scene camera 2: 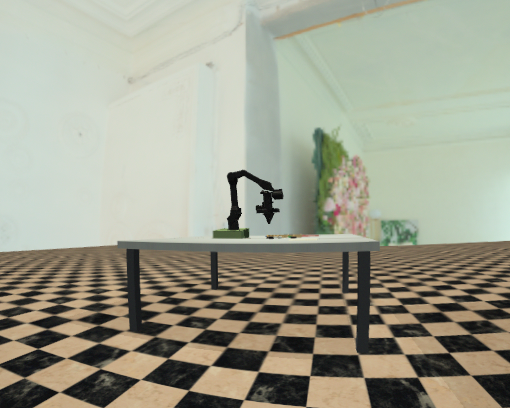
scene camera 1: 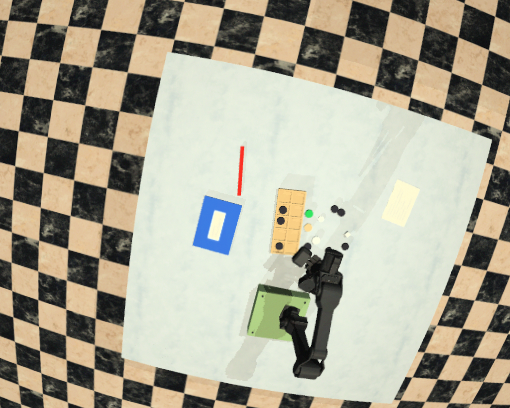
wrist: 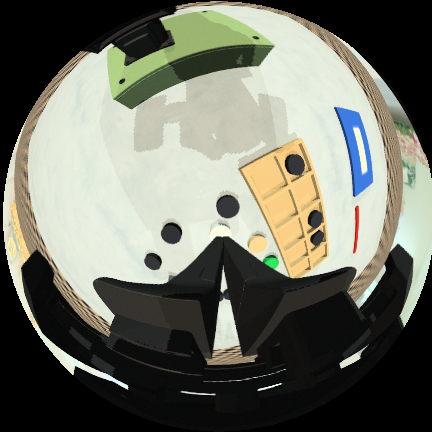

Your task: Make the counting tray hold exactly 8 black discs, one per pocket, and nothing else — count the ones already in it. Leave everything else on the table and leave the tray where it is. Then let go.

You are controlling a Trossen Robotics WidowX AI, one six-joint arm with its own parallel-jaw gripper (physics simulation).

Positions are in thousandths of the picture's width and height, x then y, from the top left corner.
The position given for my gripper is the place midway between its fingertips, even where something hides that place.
Observation:
My gripper (scene camera 1: 615, 634) is shut, holding nothing. Also in view: a tan counting tray (scene camera 1: 566, 575).
The tan counting tray is seen too in the wrist view (wrist: 661, 464). My gripper shows as well in the wrist view (wrist: 513, 559).

